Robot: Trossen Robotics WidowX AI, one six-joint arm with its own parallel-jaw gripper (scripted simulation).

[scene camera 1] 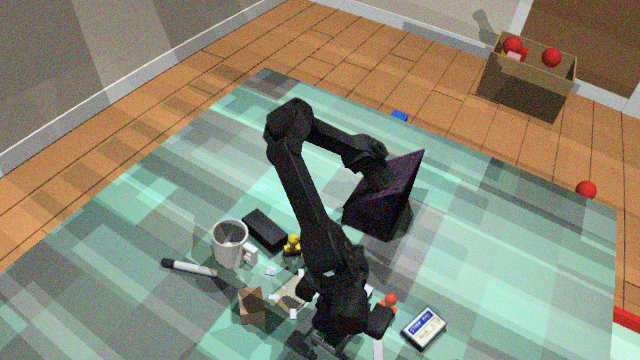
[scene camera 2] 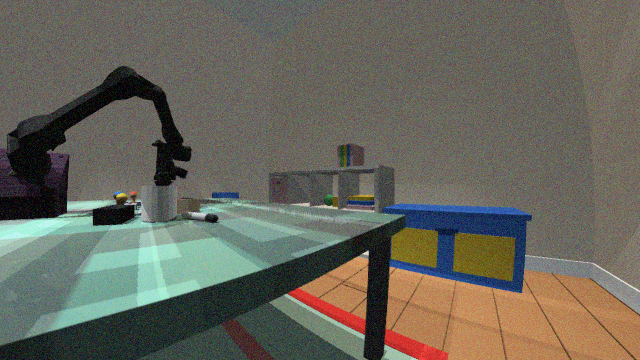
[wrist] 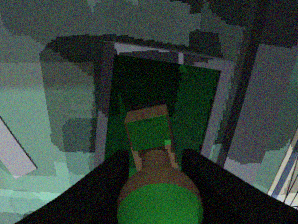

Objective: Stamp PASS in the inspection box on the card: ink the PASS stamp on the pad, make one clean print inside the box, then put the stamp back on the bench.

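Black block: visible in scene camera 1 and scene camera 2. Wrist view: black block out of frame. On the black block, (scene camera 1: 260, 227) and (scene camera 2: 121, 206) are the same spot.
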